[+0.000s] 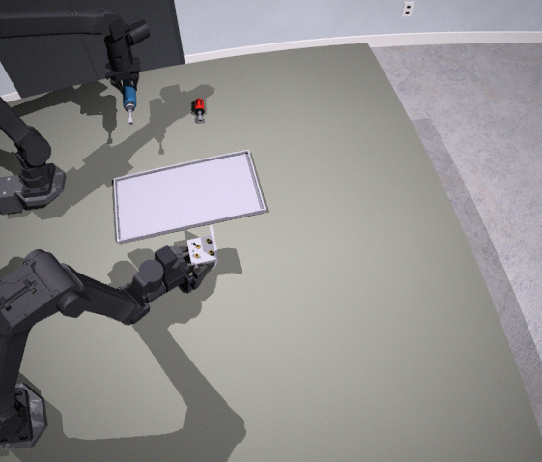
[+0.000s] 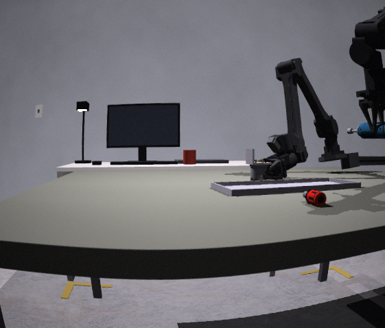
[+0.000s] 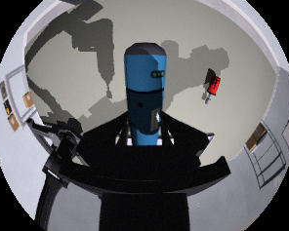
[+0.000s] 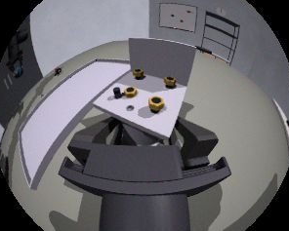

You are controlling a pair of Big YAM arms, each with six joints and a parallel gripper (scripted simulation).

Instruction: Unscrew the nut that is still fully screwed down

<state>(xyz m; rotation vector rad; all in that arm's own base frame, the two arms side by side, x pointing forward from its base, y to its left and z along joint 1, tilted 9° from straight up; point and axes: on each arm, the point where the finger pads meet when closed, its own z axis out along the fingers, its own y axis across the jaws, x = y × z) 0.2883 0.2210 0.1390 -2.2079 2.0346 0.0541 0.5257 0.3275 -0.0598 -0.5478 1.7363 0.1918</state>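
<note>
Right now my right hand is 5 cm below the bracket. Also, from my right hand: socket tip 39 cm to the left, 18 cm behind, 14 cm above; then short red-handled tool 54 cm to the left, 1 cm below, 1 cm ahead; then shallow white tray 21 cm to the left, 5 cm behind, 2 cm below.
</note>
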